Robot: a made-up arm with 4 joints.
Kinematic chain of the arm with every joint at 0, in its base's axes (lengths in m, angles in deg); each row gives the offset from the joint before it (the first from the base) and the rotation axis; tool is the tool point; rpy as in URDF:
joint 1: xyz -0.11 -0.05 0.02 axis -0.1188 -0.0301 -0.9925
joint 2: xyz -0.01 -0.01 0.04 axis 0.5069 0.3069 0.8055
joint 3: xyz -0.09 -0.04 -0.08 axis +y
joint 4: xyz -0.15 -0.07 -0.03 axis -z
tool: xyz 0.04 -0.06 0.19 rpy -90 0 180
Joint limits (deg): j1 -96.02..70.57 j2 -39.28..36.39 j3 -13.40..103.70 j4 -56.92..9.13
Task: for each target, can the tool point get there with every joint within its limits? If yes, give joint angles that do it. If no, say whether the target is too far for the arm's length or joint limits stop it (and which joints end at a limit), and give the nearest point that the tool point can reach.
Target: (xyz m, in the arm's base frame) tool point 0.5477 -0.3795 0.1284
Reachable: no: too far | nearest point 0.1717 -0.2106 0.0324 | short by 0.423 m
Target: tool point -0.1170 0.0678 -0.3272
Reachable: no: joint limits stop it (at a limit: joint 1, joint 2, joint 3) | nearest point -0.0639 0.0710 -0.0288 | short by 0.303 m
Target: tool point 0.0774 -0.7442 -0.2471
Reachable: no: too far | nearest point -0.0100 -0.3542 0.0415 | short by 0.493 m
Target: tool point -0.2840 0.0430 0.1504
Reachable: yes | joints 40.35 -31.09 17.20 -36.75
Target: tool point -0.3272 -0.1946 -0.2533
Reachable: no: joint limits stop it (at a limit: joint 1, joint 3) | nearest point -0.1660 -0.1963 0.0031 | short by 0.303 m
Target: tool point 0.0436 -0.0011 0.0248
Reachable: yes | joints -74.94 14.84 91.12 -29.51
